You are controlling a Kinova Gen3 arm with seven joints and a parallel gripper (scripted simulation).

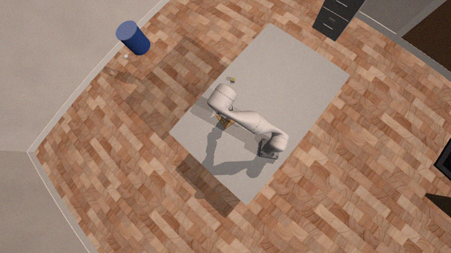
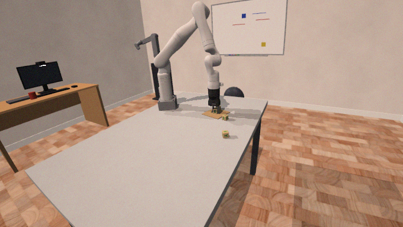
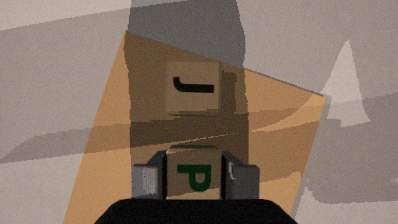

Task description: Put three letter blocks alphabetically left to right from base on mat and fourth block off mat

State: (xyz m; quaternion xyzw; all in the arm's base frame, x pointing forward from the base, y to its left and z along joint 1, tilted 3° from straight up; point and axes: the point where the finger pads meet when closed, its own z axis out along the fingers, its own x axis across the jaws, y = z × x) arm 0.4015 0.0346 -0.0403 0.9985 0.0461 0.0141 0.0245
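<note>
The tan mat lies 2 cm below my hand. Also, from my hand: X block: 10 cm ahead, 7 cm to the right, 1 cm below.
</note>
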